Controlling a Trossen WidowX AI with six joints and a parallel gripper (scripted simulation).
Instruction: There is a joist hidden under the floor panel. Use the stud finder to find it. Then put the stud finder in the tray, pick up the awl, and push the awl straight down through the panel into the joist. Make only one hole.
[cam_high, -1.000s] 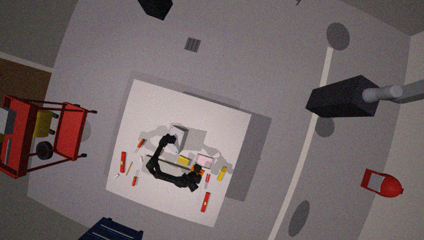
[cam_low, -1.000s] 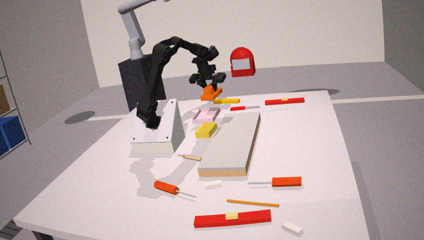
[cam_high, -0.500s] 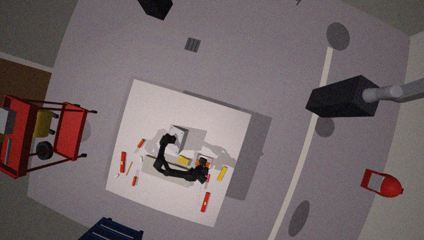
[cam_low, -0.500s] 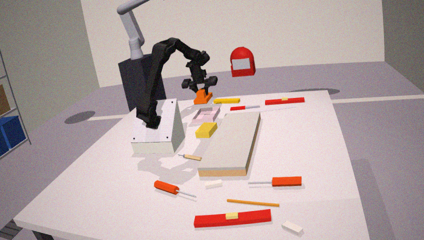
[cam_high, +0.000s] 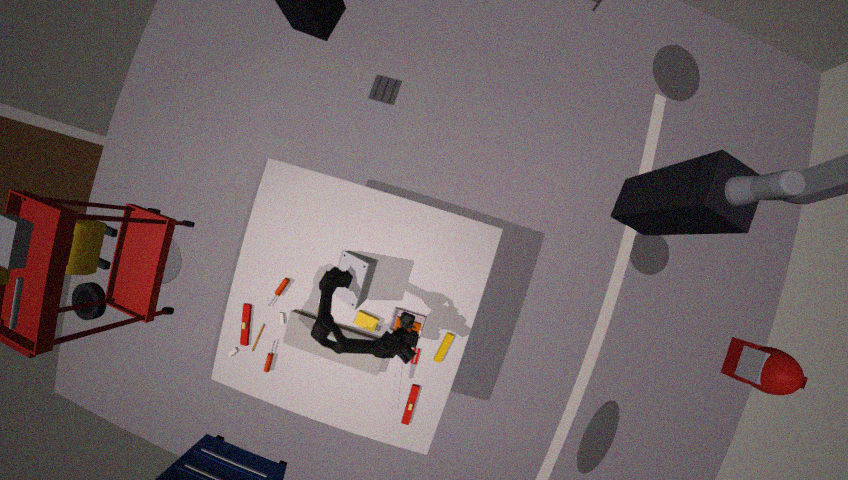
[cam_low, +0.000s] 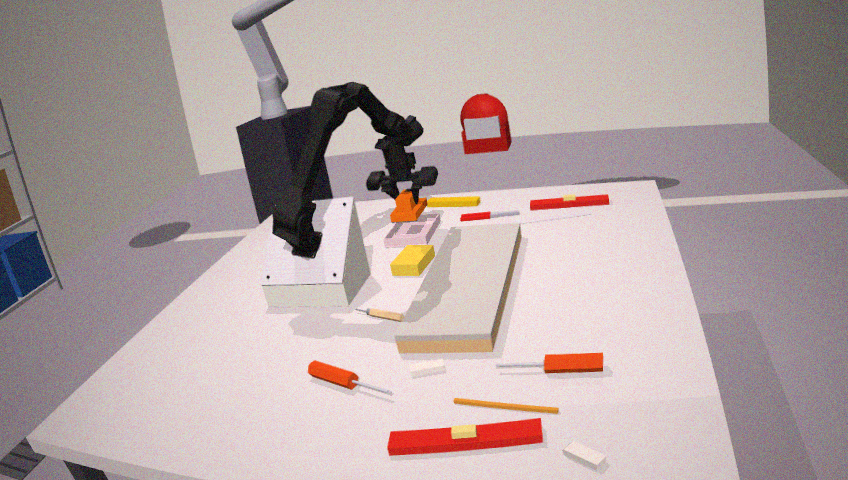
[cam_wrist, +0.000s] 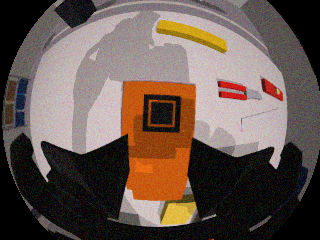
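Right now my gripper tip is 1 cm to the left of the pink tray and 7 cm above it. The rest, counted from my gripper tip: yellow block: 9 cm ahead, 20 cm to the right, 7 cm below; yellow bar: 4 cm ahead, 21 cm to the left, 8 cm below; stud finder: 1 cm to the left, 2 cm above.
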